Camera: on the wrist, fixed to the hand. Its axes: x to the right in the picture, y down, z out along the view.
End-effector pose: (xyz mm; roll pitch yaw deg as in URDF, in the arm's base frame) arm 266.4 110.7 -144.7 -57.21 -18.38 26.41
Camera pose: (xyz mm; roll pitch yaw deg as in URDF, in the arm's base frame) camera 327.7 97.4 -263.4 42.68 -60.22 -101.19
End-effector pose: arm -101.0 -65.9 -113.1 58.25 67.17 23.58
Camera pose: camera -134.1 64.2 -113.8 -73.07 16.16 -112.95
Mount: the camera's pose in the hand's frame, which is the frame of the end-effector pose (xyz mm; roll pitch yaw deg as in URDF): 9.1 86.5 -102.3 1.58 -9.61 -90.81
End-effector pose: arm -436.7 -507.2 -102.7 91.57 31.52 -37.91
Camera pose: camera -332.4 -461.8 -31.4 -75.98 56.79 156.89
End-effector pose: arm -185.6 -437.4 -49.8 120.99 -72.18 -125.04
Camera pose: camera -82.5 -365.6 -2.3 98.16 17.35 -102.59
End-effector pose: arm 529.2 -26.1 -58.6 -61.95 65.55 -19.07
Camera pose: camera 409.5 -37.2 -118.4 -80.32 -23.91 -39.31
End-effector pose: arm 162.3 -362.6 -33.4 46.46 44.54 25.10
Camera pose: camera 106.5 -241.0 -45.3 -49.67 24.69 -93.18
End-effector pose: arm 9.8 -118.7 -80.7 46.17 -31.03 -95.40
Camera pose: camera 141.8 -143.4 -83.2 37.89 31.17 -165.23
